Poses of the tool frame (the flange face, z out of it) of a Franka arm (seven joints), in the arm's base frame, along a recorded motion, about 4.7 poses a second.
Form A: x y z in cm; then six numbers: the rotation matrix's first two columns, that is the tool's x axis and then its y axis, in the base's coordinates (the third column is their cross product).
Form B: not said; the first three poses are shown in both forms.
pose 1, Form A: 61.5, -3.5, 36.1, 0.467, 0.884, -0.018, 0.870, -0.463, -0.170
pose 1, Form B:
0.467, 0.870, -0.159, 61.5
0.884, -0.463, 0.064, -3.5
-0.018, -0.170, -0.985, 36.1
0, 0, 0, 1

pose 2, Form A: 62.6, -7.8, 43.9, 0.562, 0.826, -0.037, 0.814, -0.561, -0.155
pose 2, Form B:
0.562, 0.814, -0.149, 62.6
0.826, -0.561, 0.057, -7.8
-0.037, -0.155, -0.988, 43.9
0, 0, 0, 1

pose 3, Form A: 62.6, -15.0, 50.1, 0.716, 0.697, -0.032, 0.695, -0.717, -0.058
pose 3, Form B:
0.716, 0.695, -0.063, 62.6
0.697, -0.717, 0.019, -15.0
-0.032, -0.058, -0.998, 50.1
0, 0, 0, 1

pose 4, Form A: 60.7, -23.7, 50.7, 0.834, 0.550, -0.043, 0.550, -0.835, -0.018
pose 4, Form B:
0.834, 0.550, -0.046, 60.7
0.550, -0.835, -0.009, -23.7
-0.043, -0.018, -0.999, 50.7
0, 0, 0, 1

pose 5, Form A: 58.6, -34.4, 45.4, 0.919, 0.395, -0.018, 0.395, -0.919, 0.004
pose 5, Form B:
0.919, 0.395, -0.015, 58.6
0.395, -0.919, -0.011, -34.4
-0.018, 0.004, -1.001, 45.4
0, 0, 0, 1

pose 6, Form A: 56.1, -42.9, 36.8, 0.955, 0.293, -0.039, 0.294, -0.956, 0.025
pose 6, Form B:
0.955, 0.294, -0.030, 56.1
0.293, -0.956, -0.035, -42.9
-0.039, 0.025, -0.999, 36.8
0, 0, 0, 1

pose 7, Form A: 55.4, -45.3, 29.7, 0.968, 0.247, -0.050, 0.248, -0.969, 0.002
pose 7, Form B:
0.968, 0.248, -0.048, 55.4
0.247, -0.969, -0.014, -45.3
-0.050, 0.002, -0.999, 29.7
0, 0, 0, 1

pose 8, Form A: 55.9, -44.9, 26.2, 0.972, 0.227, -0.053, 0.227, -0.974, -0.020
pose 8, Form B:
0.972, 0.227, -0.056, 55.9
0.227, -0.974, 0.007, -44.9
-0.053, -0.020, -0.998, 26.2
0, 0, 0, 1

